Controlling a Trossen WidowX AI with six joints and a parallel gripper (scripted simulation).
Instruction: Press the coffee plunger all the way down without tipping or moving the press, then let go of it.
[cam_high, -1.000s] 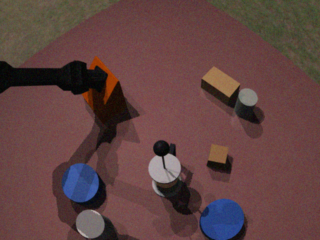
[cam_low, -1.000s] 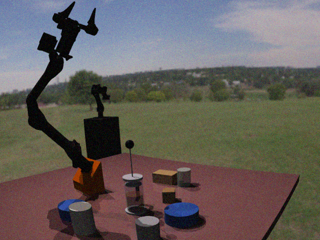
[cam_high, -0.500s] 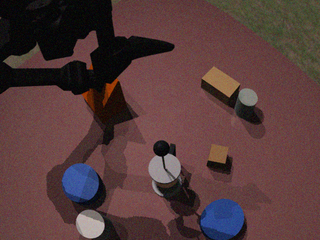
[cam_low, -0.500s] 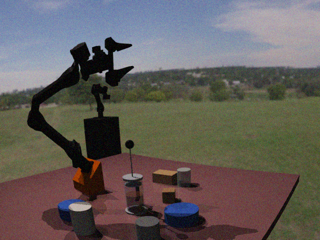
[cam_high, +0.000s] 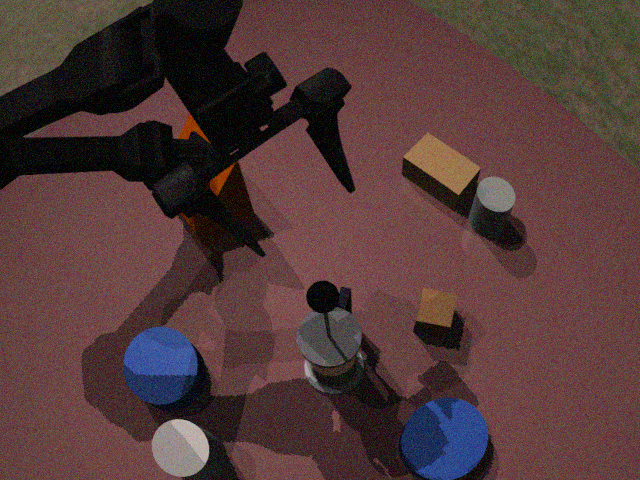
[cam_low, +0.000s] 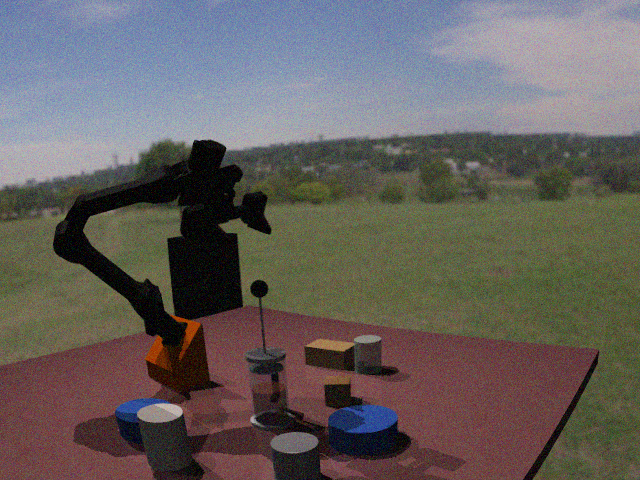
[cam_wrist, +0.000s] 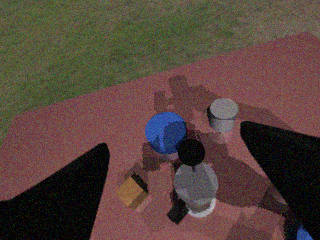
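My gripper tip is 20 mm short of the coffee press and 220 mm above it. Also, from my gripper tip: small tan cube 80 mm ahead, 130 mm to the left, 330 mm below; then pale cylinder 10 mm behind, 250 mm to the right, 310 mm below.
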